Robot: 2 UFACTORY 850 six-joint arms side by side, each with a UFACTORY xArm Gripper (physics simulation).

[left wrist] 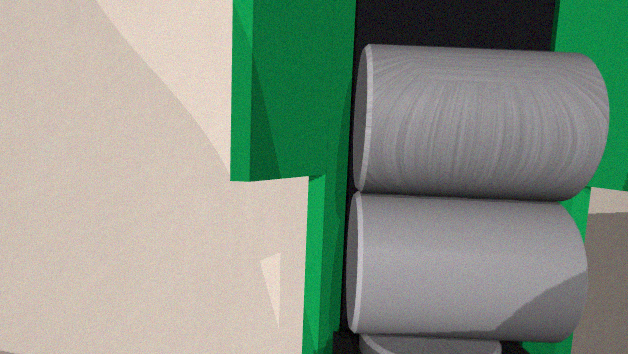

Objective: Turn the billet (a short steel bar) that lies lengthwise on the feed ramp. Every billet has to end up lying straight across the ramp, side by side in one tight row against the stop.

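A grey billet (430, 346) shows in part at the bottom edge, one end near the crosswise billet above it; the rest is out of view. My left gripper (429, 349) has its dark fingertips against both sides of this billet and is shut on it. Two billets lie across the green feed ramp (315, 270), side by side: a plain one (465, 265) just above the gripped one, and one with a streaked surface (480, 122) above that. The stop does not show. My right gripper is not in view.
The ramp's green side walls (300, 90) (592, 30) widen toward the top of the view, with its black bed (450, 22) between them. A pale table top (125, 250) lies to the left, and a shaded part of it (607, 280) to the right.
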